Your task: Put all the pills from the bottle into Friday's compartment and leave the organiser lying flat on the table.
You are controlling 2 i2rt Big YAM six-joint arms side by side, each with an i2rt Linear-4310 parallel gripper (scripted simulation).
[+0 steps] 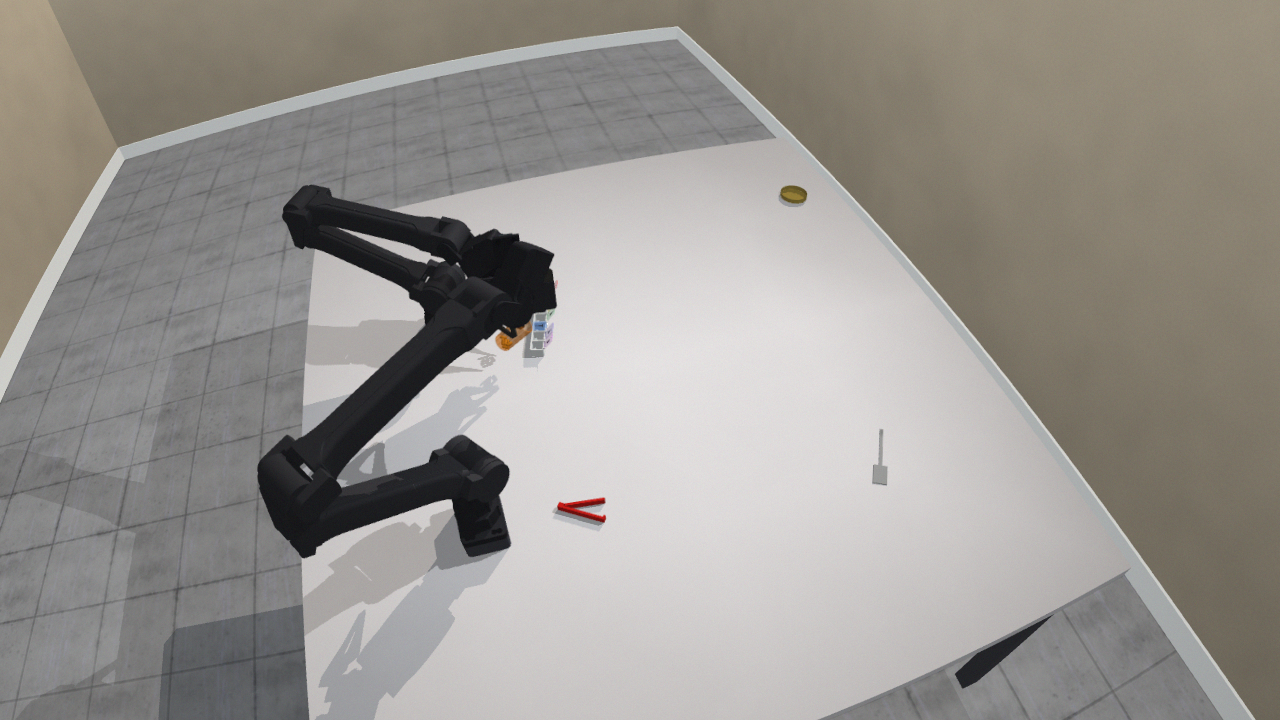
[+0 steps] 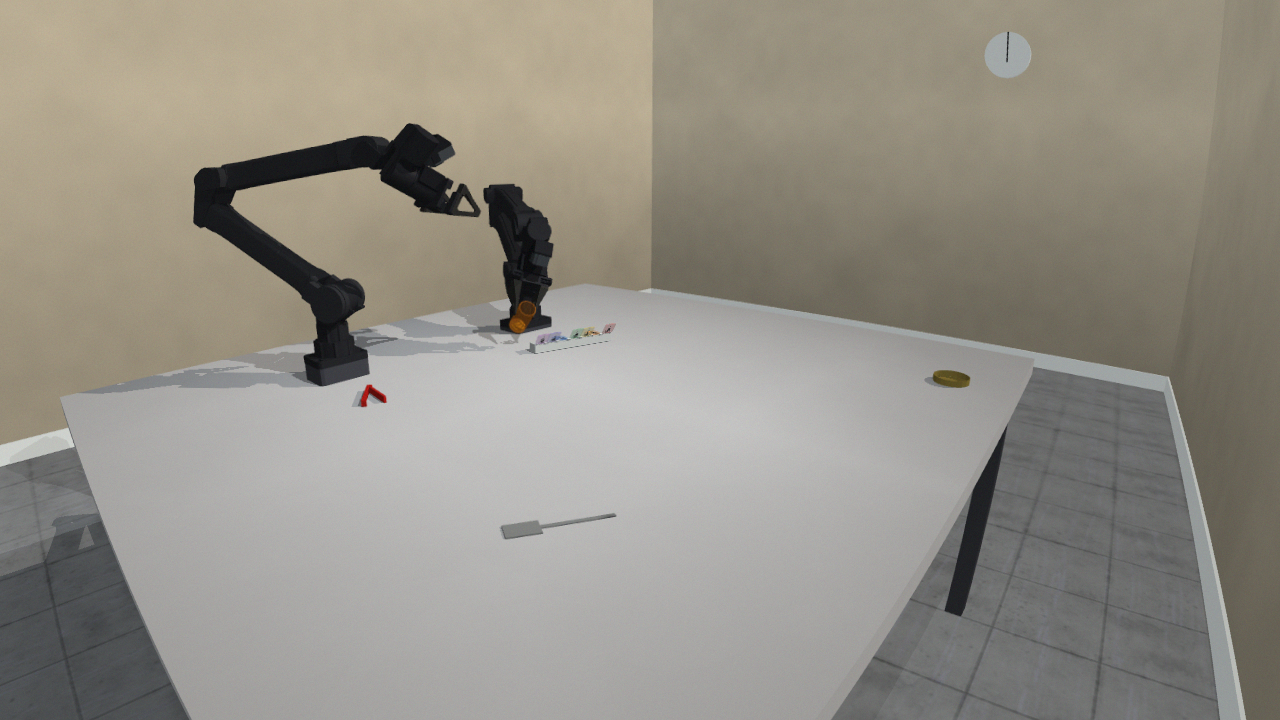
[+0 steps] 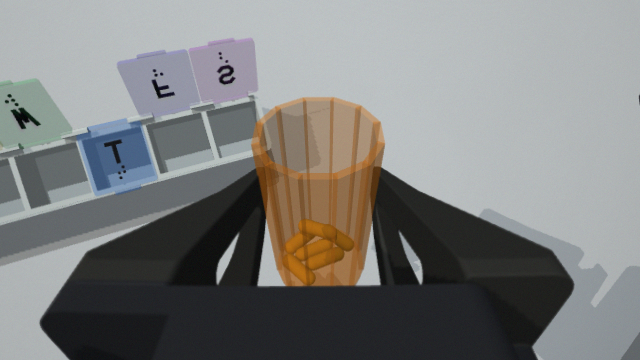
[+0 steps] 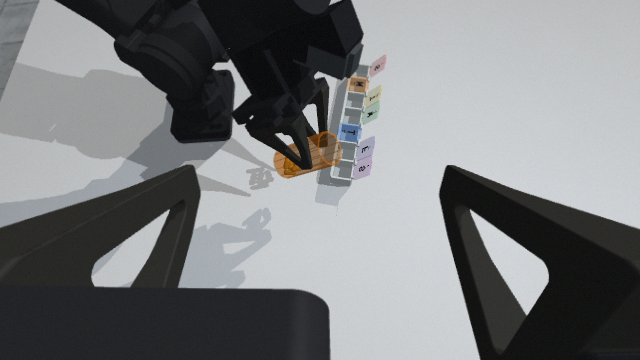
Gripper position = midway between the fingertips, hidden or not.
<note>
In view: my left gripper [image 2: 523,316], my right gripper [image 2: 467,212], an orange see-through bottle [image 3: 318,159] and a grey spatula [image 2: 529,528].
The orange see-through bottle shows as well in image 4 [image 4: 325,148]. My left gripper is seen too in image 3 [image 3: 319,180] and in image 4 [image 4: 315,157]. My right gripper is seen too in image 1 [image 1: 513,286] and in image 4 [image 4: 320,179]. Image 3 does not show the grey spatula: it is out of frame. Image 4 misses the grey spatula: it is out of frame.
</note>
